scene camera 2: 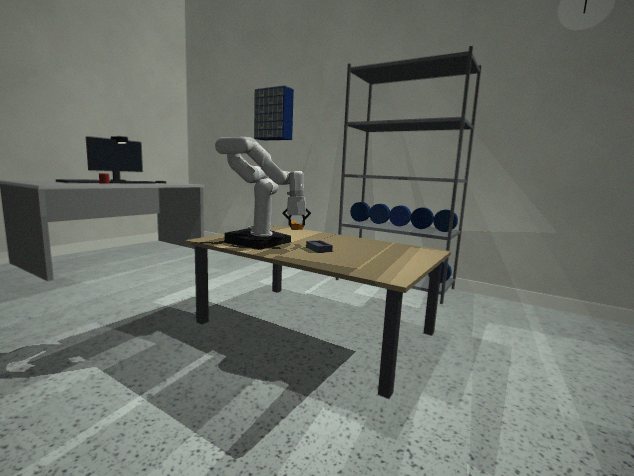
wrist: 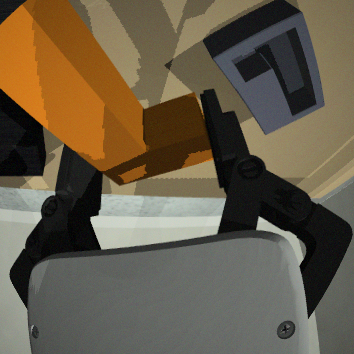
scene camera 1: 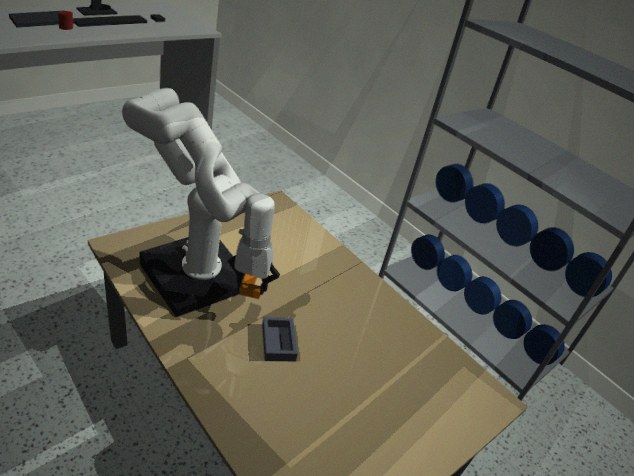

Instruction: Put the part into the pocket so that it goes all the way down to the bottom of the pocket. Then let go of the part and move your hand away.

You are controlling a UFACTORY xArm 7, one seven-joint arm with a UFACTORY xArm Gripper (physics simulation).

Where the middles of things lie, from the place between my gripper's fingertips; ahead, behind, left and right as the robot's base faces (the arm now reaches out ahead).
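Dark pocket block (scene camera 1: 279, 340): 9 cm below my hand, 14 cm ahead of it, 1 cm to the right of it. Orange L-shaped part (wrist: 63, 78): 2 cm to the left of my hand, 2 cm behind it.
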